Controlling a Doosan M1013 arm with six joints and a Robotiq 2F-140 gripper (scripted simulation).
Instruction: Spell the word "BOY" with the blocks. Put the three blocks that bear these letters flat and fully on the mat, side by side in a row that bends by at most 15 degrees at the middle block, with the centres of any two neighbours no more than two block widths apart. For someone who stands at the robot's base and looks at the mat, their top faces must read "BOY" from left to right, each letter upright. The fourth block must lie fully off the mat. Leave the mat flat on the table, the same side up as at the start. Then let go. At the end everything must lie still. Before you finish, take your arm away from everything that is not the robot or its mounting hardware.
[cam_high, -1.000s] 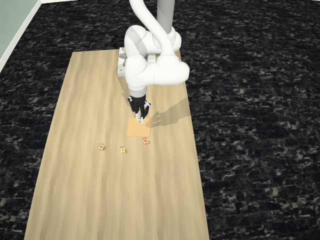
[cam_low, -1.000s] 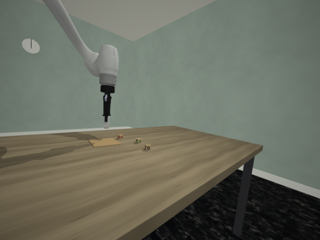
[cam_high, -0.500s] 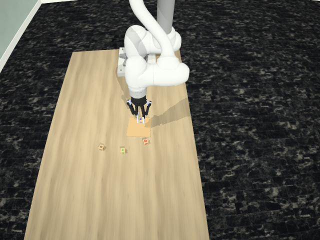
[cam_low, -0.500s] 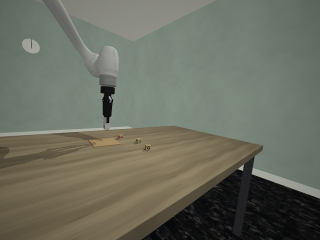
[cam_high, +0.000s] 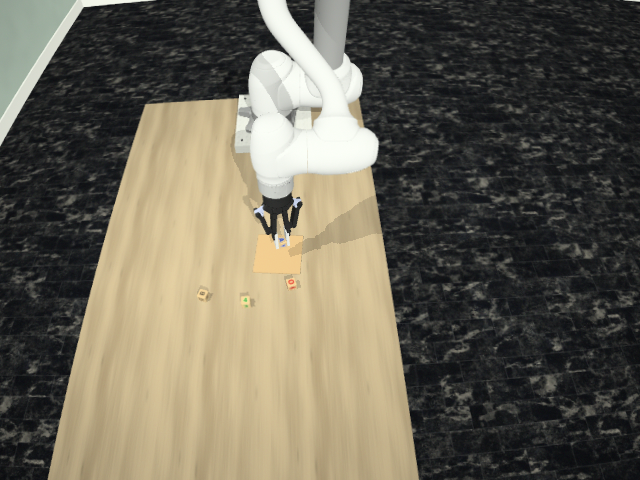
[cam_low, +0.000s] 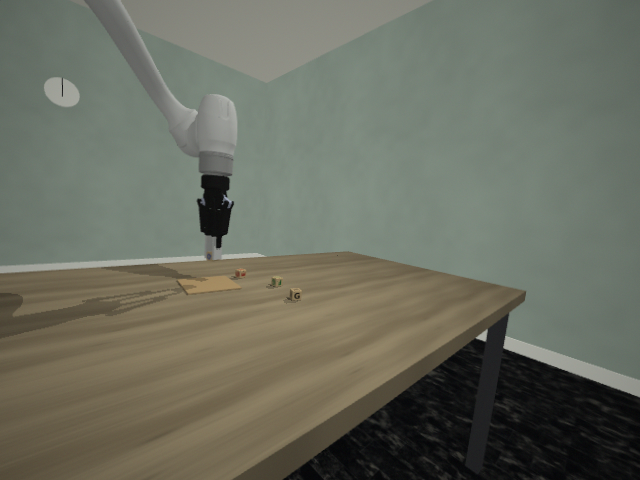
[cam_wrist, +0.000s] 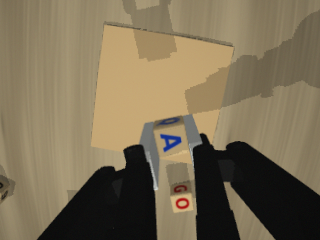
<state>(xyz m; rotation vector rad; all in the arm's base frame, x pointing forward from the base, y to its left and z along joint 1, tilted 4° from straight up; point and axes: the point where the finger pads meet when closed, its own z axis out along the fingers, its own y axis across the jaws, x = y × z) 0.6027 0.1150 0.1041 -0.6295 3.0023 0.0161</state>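
The tan square mat is 100 mm below my hand, 20 mm to the right of it and 10 mm behind it.
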